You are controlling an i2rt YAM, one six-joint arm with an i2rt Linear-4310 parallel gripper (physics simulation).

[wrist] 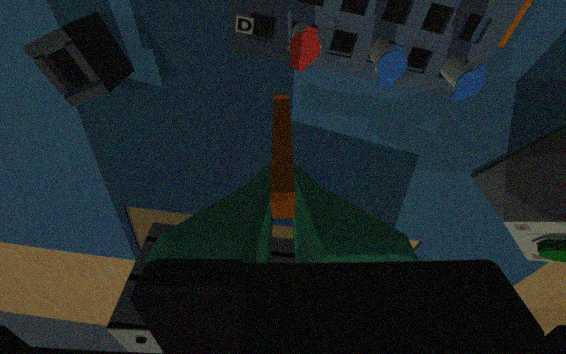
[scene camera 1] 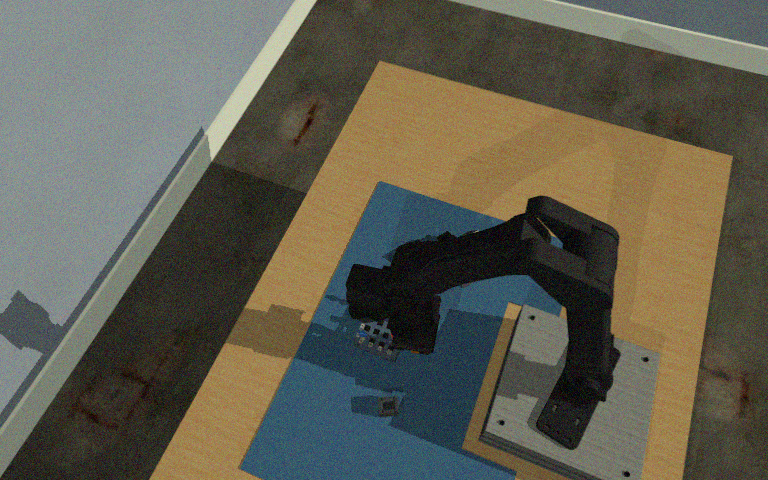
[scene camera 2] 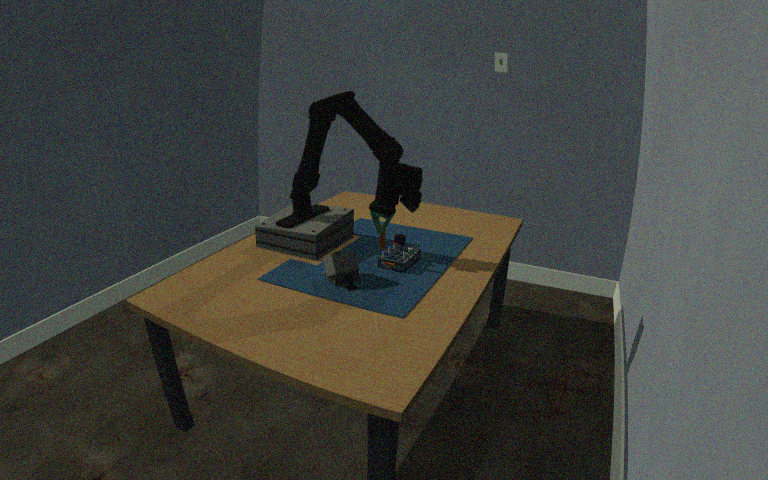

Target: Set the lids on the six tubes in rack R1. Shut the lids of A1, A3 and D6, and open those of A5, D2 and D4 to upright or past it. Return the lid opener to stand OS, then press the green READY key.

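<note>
My gripper (wrist: 282, 176) (scene camera 2: 380, 227), with green fingers, is shut on the orange lid opener (wrist: 281, 140) (scene camera 2: 382, 242), which points down. In the wrist view the opener's tip ends just short of a red lid (wrist: 304, 47) at the rack's D row edge. A blue lid (wrist: 392, 64) stands further right along that edge. Rack R1 (wrist: 369, 27) (scene camera 1: 375, 338) (scene camera 2: 401, 255) sits on the blue mat (scene camera 1: 334, 429) (scene camera 2: 411, 295); the arm hides much of it in scene camera 1. Stand OS (scene camera 1: 388, 405) (scene camera 2: 345, 269) stands empty on the mat.
The arm's grey base block (scene camera 1: 525, 381) (scene camera 2: 306, 231) sits at the mat's edge. A dark box (scene camera 2: 400, 238) stands just behind the rack. The wooden table (scene camera 1: 430, 133) (scene camera 2: 334, 343) extends around the mat.
</note>
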